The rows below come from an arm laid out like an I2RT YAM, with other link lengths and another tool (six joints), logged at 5 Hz.
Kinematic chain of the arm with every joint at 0, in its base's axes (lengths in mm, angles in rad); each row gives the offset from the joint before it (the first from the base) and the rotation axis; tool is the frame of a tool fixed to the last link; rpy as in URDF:
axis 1: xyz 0 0 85 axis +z
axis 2: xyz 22 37.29 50.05 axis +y
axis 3: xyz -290.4 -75.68 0 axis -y
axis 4: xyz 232.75 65.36 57 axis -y
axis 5: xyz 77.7 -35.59 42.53 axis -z
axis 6: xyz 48.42 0 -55.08 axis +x
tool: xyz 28 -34 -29 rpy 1.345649 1.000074 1.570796
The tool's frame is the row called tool.
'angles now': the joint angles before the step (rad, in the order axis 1, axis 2, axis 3, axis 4, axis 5, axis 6). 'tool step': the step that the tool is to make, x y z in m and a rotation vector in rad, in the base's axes. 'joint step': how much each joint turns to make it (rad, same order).
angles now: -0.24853, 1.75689, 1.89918, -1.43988, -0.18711, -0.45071
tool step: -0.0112, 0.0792, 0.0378, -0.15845, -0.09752, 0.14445
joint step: 0.30420, -0.11622, -0.00047, 0.00631, 0.19232, 0.10162
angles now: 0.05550, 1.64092, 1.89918, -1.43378, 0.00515, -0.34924
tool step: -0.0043, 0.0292, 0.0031, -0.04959, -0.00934, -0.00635
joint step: 0.12356, -0.00466, -0.00118, -0.00539, 0.09649, 0.10067
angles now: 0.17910, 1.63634, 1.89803, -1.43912, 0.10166, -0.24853
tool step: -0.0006, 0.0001, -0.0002, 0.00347, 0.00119, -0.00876
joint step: 0.00006, 0.00001, 0.00004, -0.00155, 0.00002, 0.00959
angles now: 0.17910, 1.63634, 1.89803, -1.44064, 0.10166, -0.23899
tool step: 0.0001, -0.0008, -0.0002, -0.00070, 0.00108, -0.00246
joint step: -0.00277, 0.00060, -0.00026, -0.00028, 0.00034, -0.00048
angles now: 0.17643, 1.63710, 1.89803, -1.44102, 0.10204, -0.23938
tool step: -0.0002, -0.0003, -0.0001, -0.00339, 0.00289, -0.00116
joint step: -0.00015, 0.00088, 0.00028, -0.00282, 0.00300, -0.00014
